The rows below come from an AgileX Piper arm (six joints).
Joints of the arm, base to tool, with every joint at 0 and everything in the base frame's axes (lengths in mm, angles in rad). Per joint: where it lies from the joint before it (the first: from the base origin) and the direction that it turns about. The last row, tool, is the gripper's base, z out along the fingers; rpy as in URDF.
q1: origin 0 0 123 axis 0 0 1
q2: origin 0 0 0 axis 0 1 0
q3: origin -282.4 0 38.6 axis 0 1 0
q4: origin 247.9 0 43.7 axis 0.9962 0 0.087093
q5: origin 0 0 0 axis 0 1 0
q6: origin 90.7 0 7.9 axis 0.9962 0 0.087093
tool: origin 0 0 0 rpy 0 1.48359 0
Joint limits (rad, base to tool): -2.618..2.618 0..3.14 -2.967..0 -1.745..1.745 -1.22..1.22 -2.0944..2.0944
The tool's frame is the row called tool.
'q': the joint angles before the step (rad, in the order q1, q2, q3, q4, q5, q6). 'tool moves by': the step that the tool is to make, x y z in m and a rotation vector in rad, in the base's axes. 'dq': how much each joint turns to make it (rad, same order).
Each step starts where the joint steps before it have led.
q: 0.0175, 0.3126, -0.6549, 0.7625, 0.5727, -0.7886
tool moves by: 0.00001, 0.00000, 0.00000, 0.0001, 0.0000, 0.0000
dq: 0.0000, 0.0000, 0.0000, 0.0001, -0.0001, 0.0000
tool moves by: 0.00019, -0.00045, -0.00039, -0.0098, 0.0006, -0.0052
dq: 0.0002, 0.0000, 0.0000, -0.0128, 0.0000, 0.0020
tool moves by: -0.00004, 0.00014, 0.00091, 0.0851, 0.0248, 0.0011
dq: -0.0001, 0.0000, 0.0000, 0.0141, -0.0068, 0.0761
